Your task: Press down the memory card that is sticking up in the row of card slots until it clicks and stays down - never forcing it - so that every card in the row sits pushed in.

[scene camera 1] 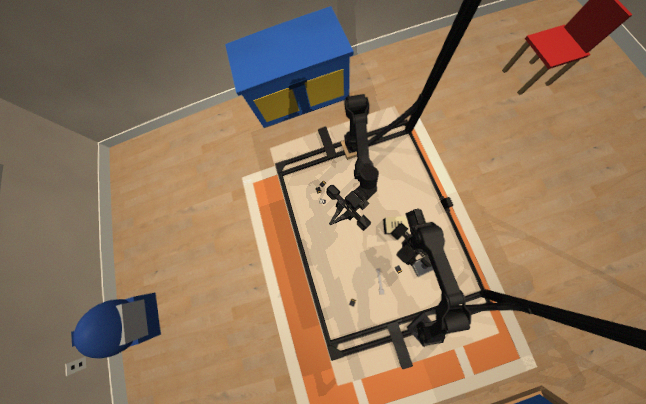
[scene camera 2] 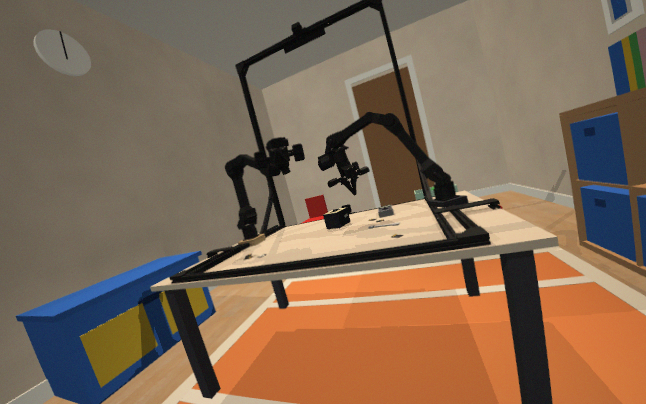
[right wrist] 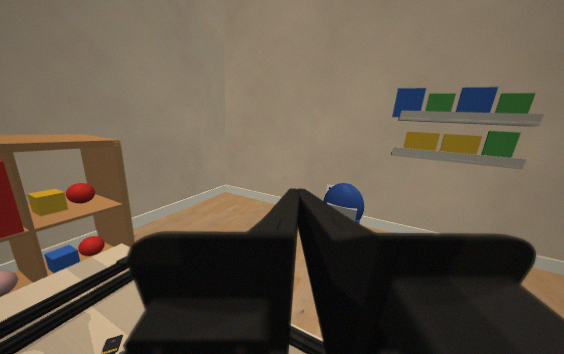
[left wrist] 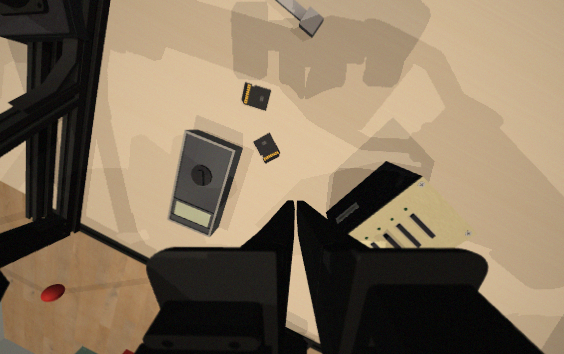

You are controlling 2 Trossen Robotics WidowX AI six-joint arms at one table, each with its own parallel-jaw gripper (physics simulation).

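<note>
The card-slot block is a black box with a cream top and a row of dark slots with small green dots beside them. Its near part is hidden by a finger in the left wrist view, and I cannot tell which card stands up. My left gripper is shut and empty, pointing down above the table, with its tips beside the block in the left wrist view. My right gripper is shut and empty, held up off the table and pointing away from the block.
A grey device with a round dial lies near the block. Two loose cards lie between it and a grey tool. Another small card and small pieces lie farther off. Black rails edge the table.
</note>
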